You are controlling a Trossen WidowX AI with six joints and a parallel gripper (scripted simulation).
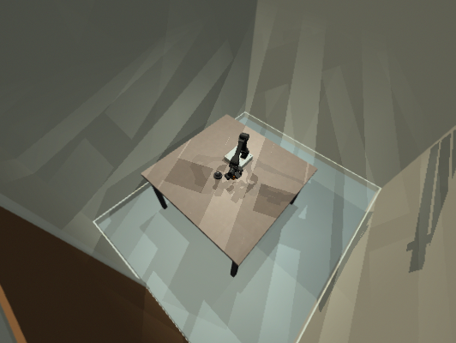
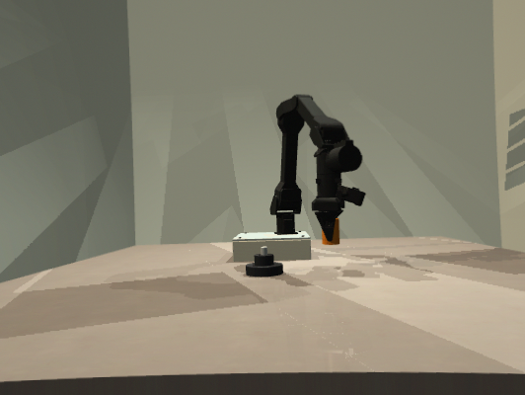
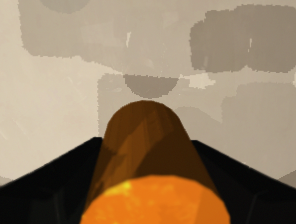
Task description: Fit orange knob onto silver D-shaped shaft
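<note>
The round pedestal lies 160 mm to the right of my gripper tip, 30 mm below it and 20 mm ahead of it. Round my gripper tip: orange knob 30 mm above.
</note>
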